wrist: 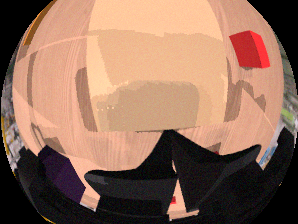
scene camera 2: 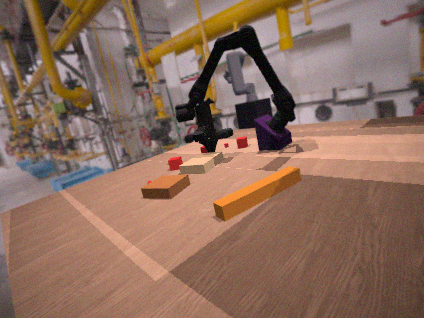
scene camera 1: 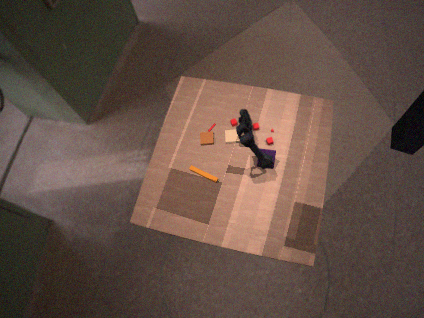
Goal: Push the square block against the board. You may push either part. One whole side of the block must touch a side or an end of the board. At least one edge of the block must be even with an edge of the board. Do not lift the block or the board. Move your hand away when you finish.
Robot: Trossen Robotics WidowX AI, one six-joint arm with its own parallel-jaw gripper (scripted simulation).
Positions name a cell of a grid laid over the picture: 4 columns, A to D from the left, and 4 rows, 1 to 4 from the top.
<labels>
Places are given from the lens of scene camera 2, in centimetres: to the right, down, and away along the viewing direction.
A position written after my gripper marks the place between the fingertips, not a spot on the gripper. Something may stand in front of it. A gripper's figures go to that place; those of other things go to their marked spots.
my gripper (scene camera 2: C2): 0, -1, 92
brown square block (scene camera 2: B3): -12, 7, 59
orange board (scene camera 2: C3): 3, 9, 42
The marked spots on the brown square block and the orange board are 22 cm apart.
</labels>
